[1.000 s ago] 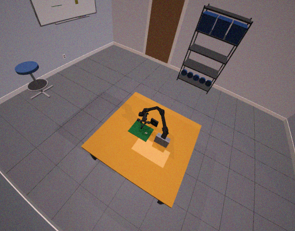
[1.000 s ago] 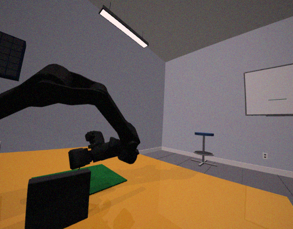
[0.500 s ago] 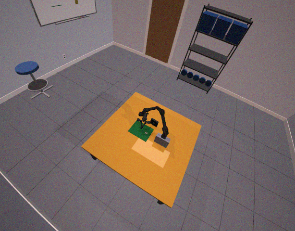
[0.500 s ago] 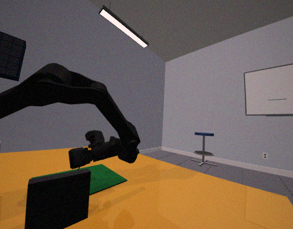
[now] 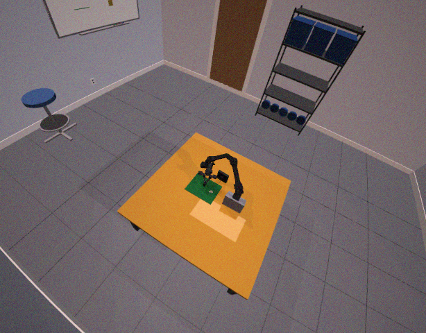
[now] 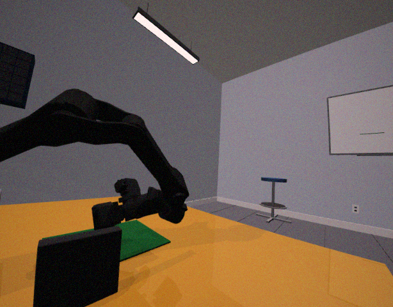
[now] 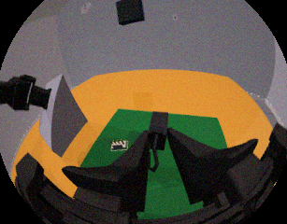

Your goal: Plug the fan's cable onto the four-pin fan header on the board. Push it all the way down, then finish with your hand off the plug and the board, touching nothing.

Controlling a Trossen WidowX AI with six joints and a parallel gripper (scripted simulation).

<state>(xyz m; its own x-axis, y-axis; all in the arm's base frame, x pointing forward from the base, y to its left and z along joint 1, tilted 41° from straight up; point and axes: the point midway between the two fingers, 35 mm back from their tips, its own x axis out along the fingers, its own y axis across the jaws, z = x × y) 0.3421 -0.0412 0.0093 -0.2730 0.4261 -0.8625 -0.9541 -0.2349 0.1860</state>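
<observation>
Now: the green board 10 mm to the left of my gripper tip and 100 mm below it. The rest, counted from my gripper tip: black fan: 100 mm behind, 180 mm to the right, 30 mm below; dark fan plug: 10 mm to the left, 10 mm below.
</observation>
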